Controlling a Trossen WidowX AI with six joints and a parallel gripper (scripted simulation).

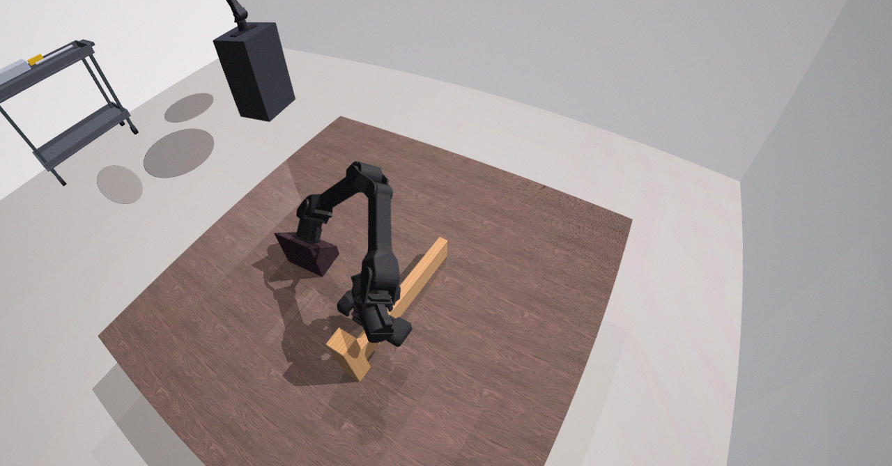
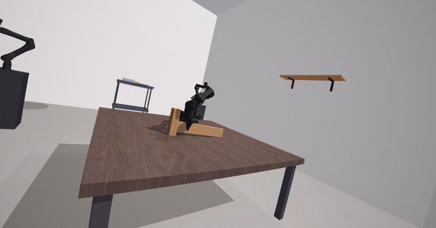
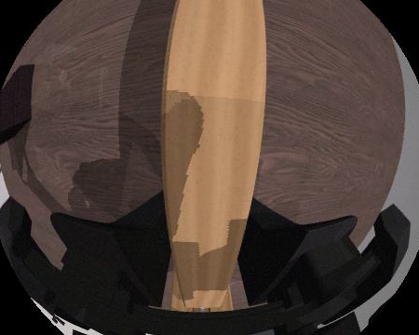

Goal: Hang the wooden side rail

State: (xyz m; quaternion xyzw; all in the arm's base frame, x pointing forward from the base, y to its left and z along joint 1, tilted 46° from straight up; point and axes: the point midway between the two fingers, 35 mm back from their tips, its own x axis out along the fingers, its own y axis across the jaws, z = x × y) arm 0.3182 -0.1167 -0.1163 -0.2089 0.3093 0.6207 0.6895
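The headboard post is 2 cm behind my gripper tip, 10 cm to the right of it and 4 cm above it.
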